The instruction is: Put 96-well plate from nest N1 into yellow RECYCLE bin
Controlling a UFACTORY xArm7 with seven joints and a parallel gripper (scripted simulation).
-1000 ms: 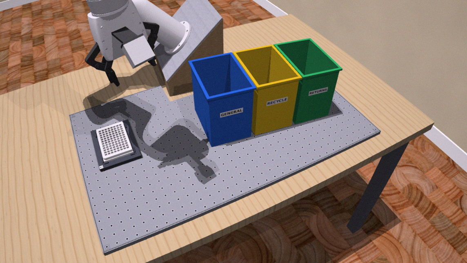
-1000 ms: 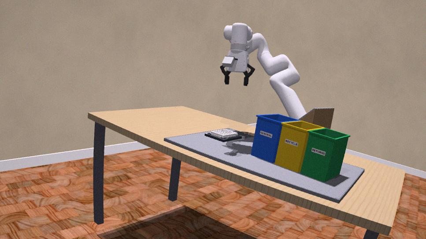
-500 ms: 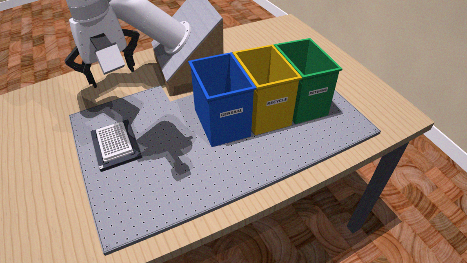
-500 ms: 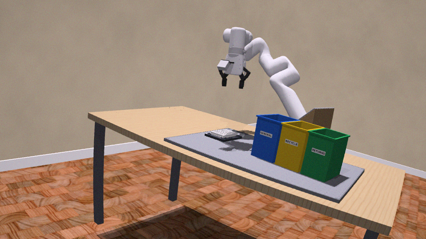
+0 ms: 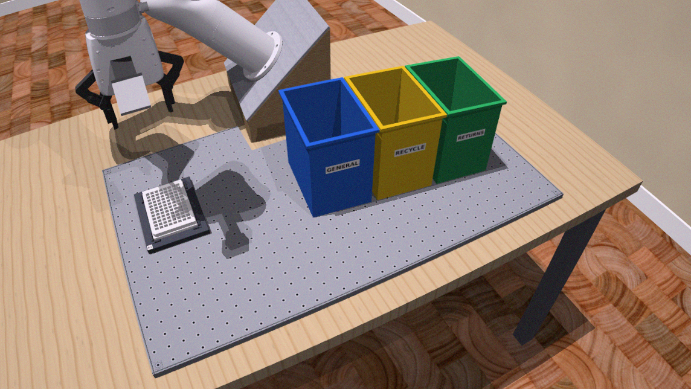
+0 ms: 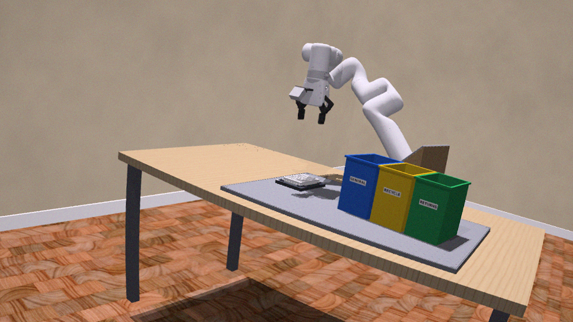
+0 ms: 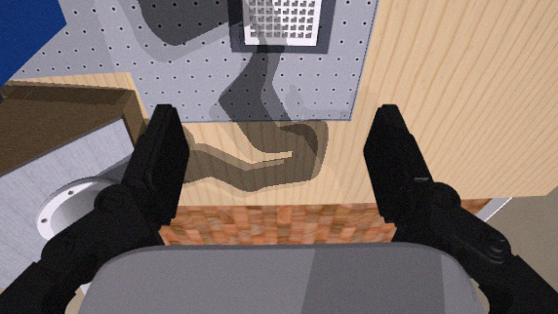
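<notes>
Now: the white 96-well plate 1 cm behind my hand, 1 cm to the right of it and 23 cm below it. From my hand the other things lie so: blue general bin: 1 cm behind, 31 cm to the left, 16 cm below; yellow recycle bin: 2 cm behind, 44 cm to the left, 16 cm below; plate nest N1: 1 cm behind, 1 cm to the right, 25 cm below.
</notes>
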